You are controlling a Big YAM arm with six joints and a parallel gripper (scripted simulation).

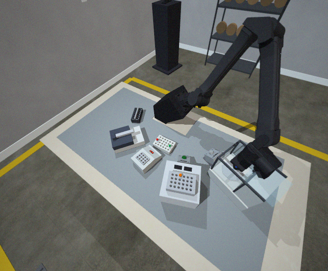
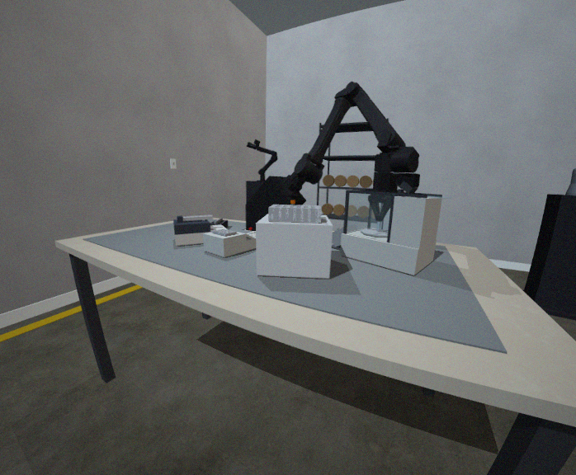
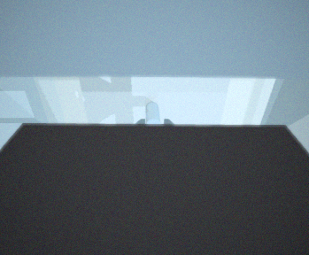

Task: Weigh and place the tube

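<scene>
My hand is 5 cm above the octagonal balance pan. Also, from my hand: mixer block 26 cm ahead, 15 cm to the right, 3 cm above; dry block DB 24 cm ahead, 43 cm to the right, 10 cm below; tube rack RK 9 cm ahead, 42 cm to the right, 11 cm below.
</scene>
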